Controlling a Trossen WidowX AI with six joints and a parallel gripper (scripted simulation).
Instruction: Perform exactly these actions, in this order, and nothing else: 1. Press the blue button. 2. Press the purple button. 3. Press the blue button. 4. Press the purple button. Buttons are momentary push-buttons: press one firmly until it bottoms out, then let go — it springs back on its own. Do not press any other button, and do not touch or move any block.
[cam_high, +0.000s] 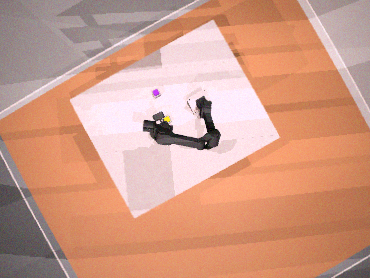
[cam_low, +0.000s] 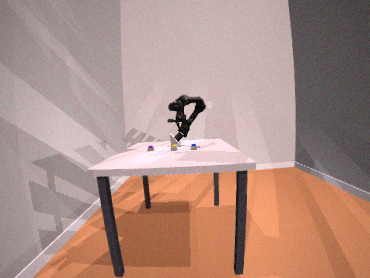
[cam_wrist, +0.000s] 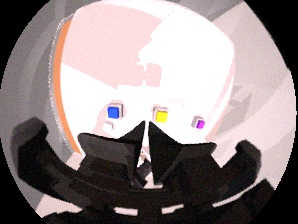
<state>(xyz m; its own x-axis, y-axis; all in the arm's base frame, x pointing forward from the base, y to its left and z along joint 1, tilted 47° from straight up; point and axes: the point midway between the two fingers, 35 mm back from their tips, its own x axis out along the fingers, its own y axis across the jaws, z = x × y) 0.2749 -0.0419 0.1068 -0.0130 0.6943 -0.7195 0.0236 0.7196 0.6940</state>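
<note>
My gripper tip is now 5 cm past the purple button, 24 cm to the left of it and 10 cm above it. From my gripper tip the other things lie so: blue button (3 cm behind, 10 cm to the left, 10 cm below); yellow button (3 cm behind, 6 cm to the right, 10 cm below).
</note>
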